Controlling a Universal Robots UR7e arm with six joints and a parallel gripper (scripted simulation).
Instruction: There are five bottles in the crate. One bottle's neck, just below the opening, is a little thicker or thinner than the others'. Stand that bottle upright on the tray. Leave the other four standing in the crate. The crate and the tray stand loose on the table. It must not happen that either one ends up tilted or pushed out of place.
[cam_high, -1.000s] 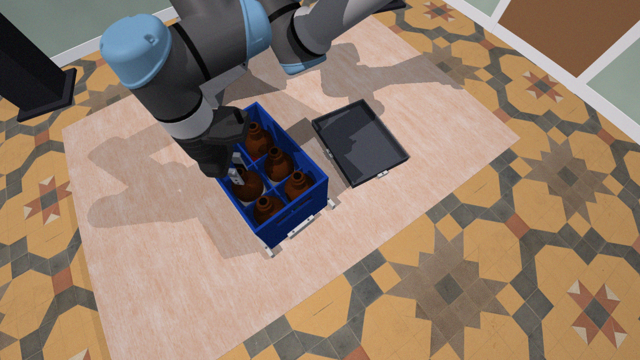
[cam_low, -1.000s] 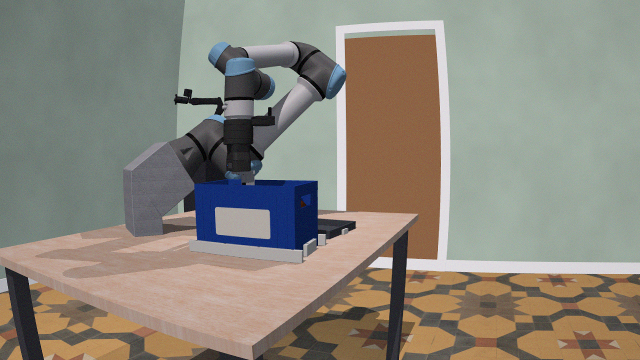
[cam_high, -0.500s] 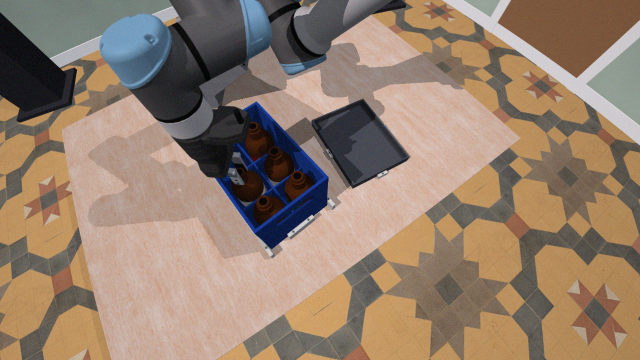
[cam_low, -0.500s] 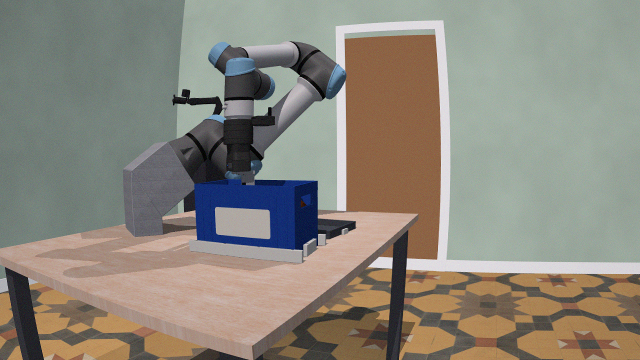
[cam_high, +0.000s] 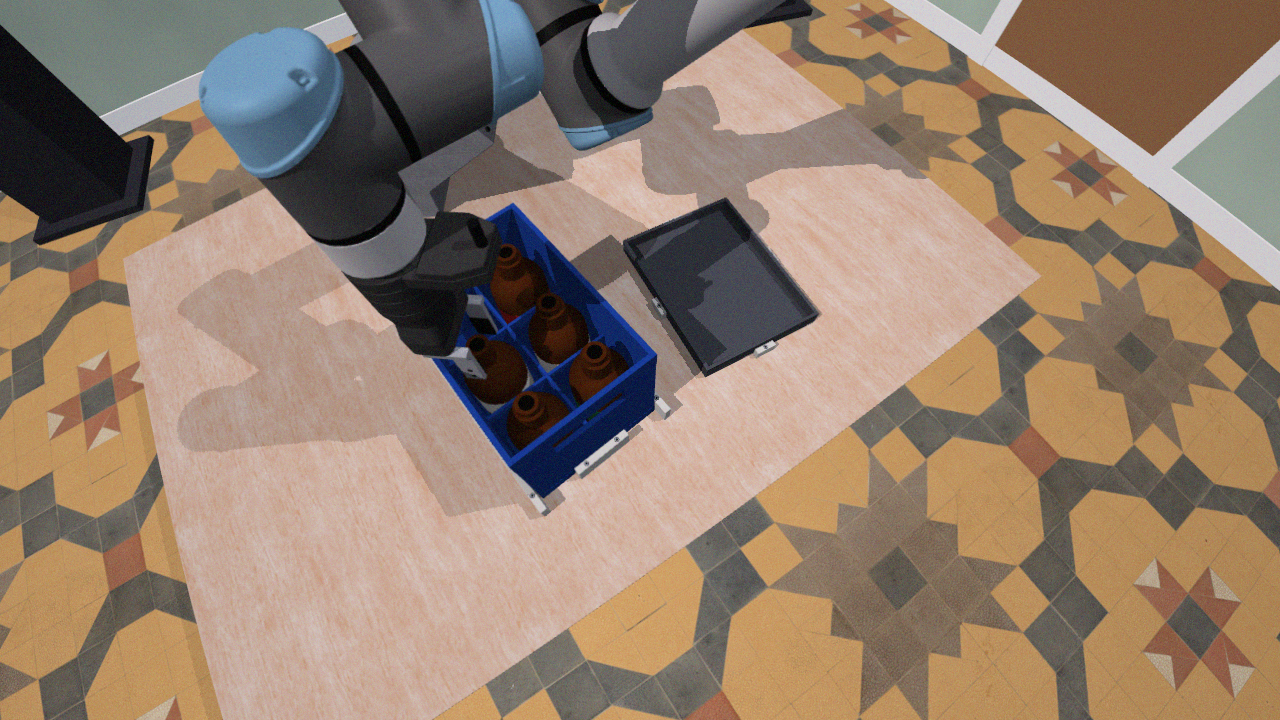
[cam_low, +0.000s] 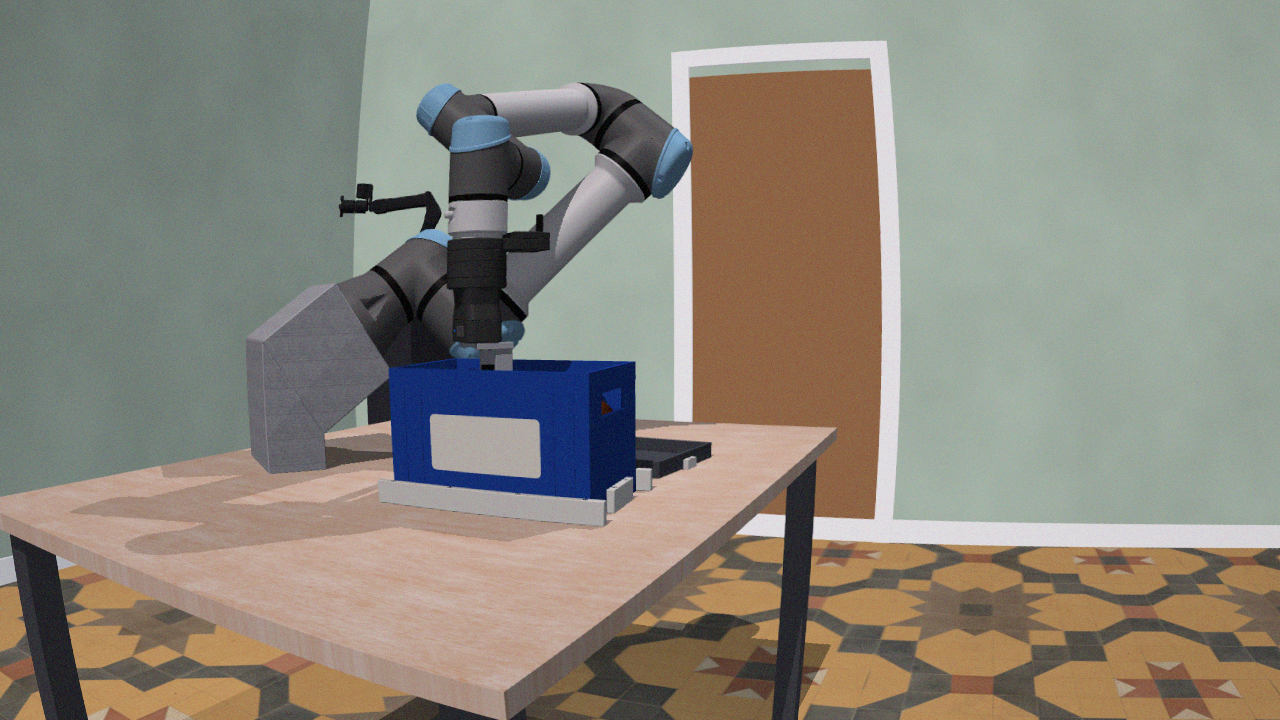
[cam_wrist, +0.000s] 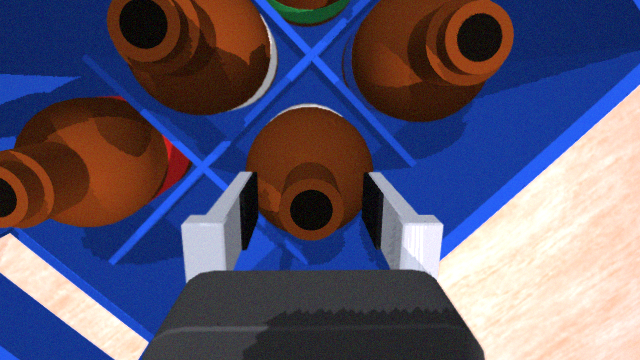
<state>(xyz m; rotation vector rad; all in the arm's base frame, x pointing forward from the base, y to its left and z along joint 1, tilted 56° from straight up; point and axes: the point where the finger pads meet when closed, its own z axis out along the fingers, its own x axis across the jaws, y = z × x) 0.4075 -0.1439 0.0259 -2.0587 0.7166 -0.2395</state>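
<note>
Right now my hand is 80 mm above the blue crate, 40 mm to the right of it and 10 mm past it. The rest, counted from my hand: glass bottle: 110 mm behind, 70 mm below, 60 mm to the left; then dark tray: 340 mm to the left, 150 mm below, 70 mm behind.
</note>
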